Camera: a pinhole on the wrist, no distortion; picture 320 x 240 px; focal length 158.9 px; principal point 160.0 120.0 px. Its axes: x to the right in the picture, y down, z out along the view. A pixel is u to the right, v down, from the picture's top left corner.
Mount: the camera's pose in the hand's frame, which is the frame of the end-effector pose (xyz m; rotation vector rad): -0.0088 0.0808 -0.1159 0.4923 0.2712 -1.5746
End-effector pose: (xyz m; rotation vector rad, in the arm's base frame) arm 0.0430 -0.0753 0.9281 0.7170 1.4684 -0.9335
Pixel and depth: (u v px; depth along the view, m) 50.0 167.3 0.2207
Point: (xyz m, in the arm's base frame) 0.2120 -0.1601 0.8898
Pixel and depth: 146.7 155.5 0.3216
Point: 0.0919 -0.2631 0.9219
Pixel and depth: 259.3 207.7 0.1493
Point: -0.0379 -0.1010 0.8885
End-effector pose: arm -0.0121 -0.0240 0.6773 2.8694 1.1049 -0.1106
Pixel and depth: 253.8 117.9 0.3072
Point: -0.2064 0.0950 0.6073
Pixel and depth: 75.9 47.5 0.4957
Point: -0.1864 -0.3357 0.2977
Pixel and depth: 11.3 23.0 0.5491
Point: -0.1394 -0.5770 0.1653
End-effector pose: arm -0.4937 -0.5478 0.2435 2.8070 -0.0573 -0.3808
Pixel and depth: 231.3 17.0 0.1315
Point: -0.5917 -0.5027 0.2998
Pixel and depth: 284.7 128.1 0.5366
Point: -0.5965 -0.0753 -0.0540
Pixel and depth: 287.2 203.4 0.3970
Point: -0.3900 -0.2119 -0.0139
